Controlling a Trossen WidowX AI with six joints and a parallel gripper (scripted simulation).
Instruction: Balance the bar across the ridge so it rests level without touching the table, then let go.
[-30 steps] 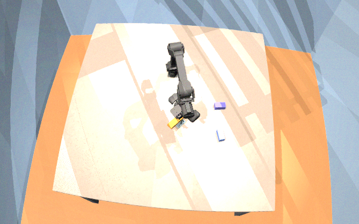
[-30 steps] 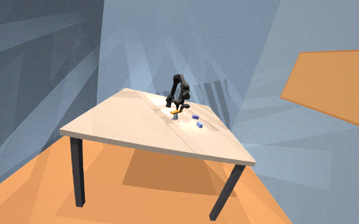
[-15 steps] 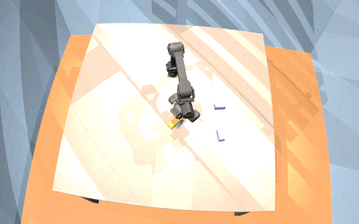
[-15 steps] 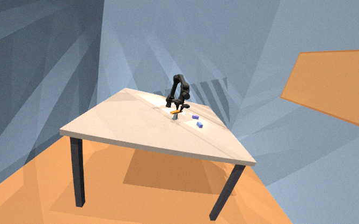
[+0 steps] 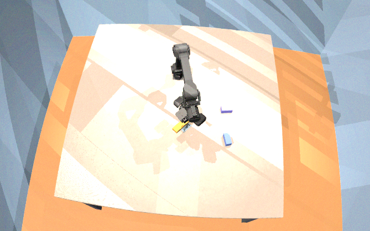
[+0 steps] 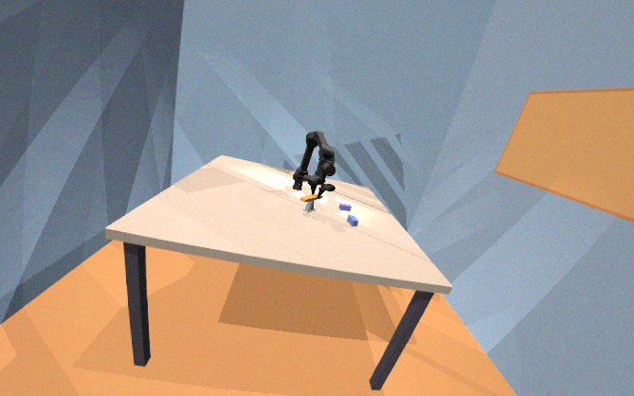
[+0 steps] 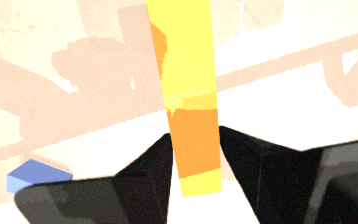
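The bar is 20 mm ahead of my gripper tip and 20 mm to the right of it.
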